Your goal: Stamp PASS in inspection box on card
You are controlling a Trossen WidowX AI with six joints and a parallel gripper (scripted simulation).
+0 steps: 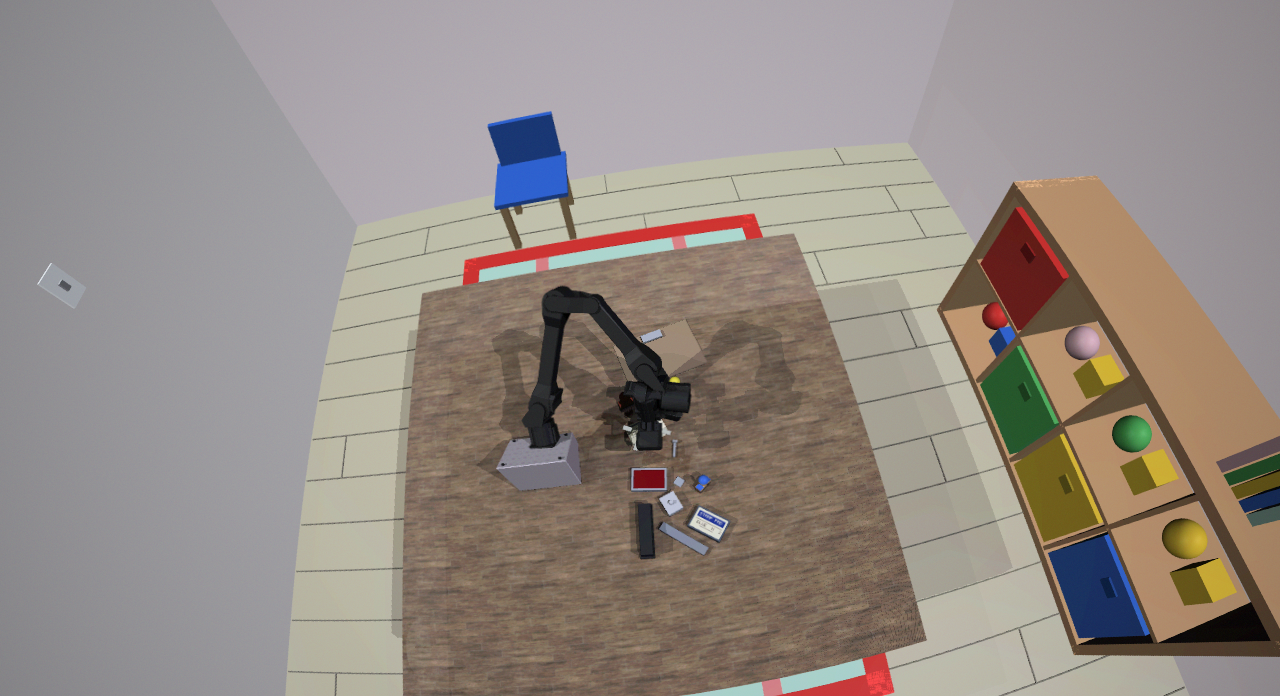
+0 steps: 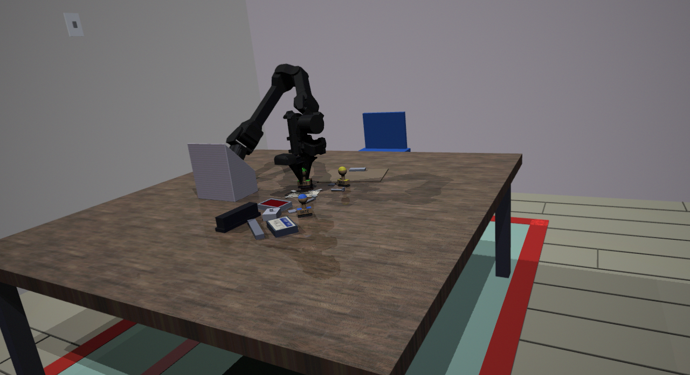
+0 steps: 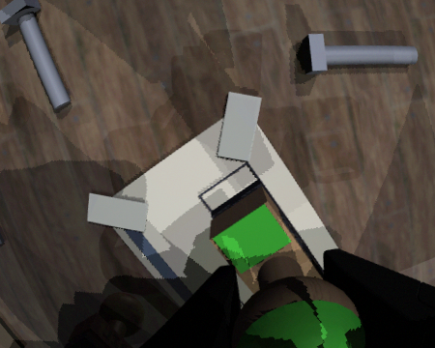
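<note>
The white inspection card lies 20 mm behind my gripper tip, 10 mm to the left of it and 50 mm below it. From my gripper tip the other things lie so: red ink pad: 10 mm behind, 130 mm to the right, 50 mm below; then red-knob stamp: 70 mm behind, 90 mm to the left, 30 mm below; then green-knobbed PASS stamp: right at my gripper tip.
</note>
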